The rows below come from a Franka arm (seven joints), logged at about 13 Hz.
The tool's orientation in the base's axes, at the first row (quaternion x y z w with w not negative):
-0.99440, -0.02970, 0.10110, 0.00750
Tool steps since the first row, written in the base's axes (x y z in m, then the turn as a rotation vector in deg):
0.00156, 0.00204, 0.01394, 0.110, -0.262, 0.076
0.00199, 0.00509, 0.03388, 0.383, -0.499, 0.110
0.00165, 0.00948, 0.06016, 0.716, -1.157, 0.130
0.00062, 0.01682, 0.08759, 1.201, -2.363, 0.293
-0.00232, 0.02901, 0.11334, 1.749, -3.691, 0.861
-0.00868, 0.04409, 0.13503, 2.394, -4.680, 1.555
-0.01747, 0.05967, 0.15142, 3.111, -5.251, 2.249
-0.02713, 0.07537, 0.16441, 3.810, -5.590, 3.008
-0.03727, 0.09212, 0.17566, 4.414, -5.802, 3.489
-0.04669, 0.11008, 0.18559, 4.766, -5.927, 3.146
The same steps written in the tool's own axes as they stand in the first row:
-0.00115, -0.00224, -0.01395, 0.076, 0.266, -0.099
-0.00454, -0.00567, -0.03354, 0.322, 0.518, -0.189
-0.00988, -0.01063, -0.05917, 0.604, 1.193, -0.282
-0.01595, -0.01859, -0.08576, 0.972, 2.422, -0.550
-0.02325, -0.03146, -0.11028, 1.314, 3.767, -1.229
-0.03291, -0.04733, -0.13011, 1.745, 4.776, -2.047
-0.04385, -0.06373, -0.14426, 2.273, 5.373, -2.876
-0.05495, -0.08023, -0.15489, 2.783, 5.736, -3.764
-0.06610, -0.09777, -0.16372, 3.264, 5.972, -4.358
-0.07622, -0.11644, -0.17139, 3.670, 6.124, -4.095

